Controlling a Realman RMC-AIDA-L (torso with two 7-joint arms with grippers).
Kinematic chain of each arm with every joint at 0, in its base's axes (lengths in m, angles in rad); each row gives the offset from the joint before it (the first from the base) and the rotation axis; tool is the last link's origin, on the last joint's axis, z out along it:
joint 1: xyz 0 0 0.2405 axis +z
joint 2: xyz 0 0 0 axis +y
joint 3: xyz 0 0 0.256 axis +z
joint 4: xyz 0 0 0 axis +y
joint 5: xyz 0 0 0.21 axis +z
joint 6: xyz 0 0 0 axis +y
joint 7: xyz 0 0 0.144 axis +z
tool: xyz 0 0 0
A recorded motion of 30 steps. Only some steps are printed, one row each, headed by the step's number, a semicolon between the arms.
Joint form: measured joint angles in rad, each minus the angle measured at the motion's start. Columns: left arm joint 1, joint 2, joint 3, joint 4, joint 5, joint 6, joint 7; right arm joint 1, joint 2, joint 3, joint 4, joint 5, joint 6, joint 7.
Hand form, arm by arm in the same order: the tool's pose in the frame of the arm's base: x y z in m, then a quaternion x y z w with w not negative. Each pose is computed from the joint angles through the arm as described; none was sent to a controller.
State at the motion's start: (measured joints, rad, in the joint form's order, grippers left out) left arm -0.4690 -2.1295 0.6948 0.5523 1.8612 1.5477 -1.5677; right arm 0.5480 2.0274 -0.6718 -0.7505 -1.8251 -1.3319 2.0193
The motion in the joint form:
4: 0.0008 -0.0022 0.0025 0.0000 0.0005 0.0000 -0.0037; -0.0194 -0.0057 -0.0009 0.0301 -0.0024 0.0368 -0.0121
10: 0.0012 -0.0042 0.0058 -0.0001 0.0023 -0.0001 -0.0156; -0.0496 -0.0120 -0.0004 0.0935 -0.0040 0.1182 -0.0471
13: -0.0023 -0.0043 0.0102 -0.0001 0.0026 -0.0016 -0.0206; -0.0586 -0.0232 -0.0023 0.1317 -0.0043 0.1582 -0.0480
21: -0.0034 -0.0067 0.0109 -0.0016 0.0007 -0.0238 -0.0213; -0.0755 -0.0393 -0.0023 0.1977 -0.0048 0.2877 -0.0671
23: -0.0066 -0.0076 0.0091 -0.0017 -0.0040 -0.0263 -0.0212; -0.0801 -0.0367 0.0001 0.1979 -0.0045 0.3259 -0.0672
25: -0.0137 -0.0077 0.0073 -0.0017 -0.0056 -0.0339 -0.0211; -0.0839 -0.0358 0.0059 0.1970 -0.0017 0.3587 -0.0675
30: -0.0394 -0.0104 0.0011 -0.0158 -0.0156 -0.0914 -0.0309; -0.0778 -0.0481 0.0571 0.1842 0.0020 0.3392 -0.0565
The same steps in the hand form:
4: -0.2630 0.3067 -0.0290 -0.86322 -0.36847 -0.33382 0.08740; 0.2755 0.3819 0.0592 -0.78155 0.48091 0.32937 0.22232
10: -0.2626 0.3060 -0.0303 -0.86161 -0.37372 -0.33320 0.08332; 0.3034 0.3747 0.0524 -0.75945 0.51023 0.31342 0.25429
13: -0.2614 0.3067 -0.0310 -0.86216 -0.37410 -0.33192 0.08096; 0.3169 0.3718 0.0508 -0.74563 0.52915 0.30466 0.26687
21: -0.2626 0.3089 -0.0324 -0.86049 -0.37826 -0.32946 0.08908; 0.3475 0.3681 0.0504 -0.71255 0.56038 0.27908 0.31679
23: -0.2614 0.3104 -0.0321 -0.85969 -0.37749 -0.33197 0.09072; 0.3535 0.3683 0.0518 -0.70261 0.56542 0.27473 0.33342
25: -0.2599 0.3133 -0.0318 -0.86002 -0.37584 -0.33216 0.09370; 0.3588 0.3688 0.0548 -0.69244 0.56921 0.27290 0.34935
30: -0.2573 0.3248 -0.0341 -0.85430 -0.38465 -0.33141 0.11126; 0.3585 0.3730 0.0709 -0.68061 0.56700 0.29415 0.35882

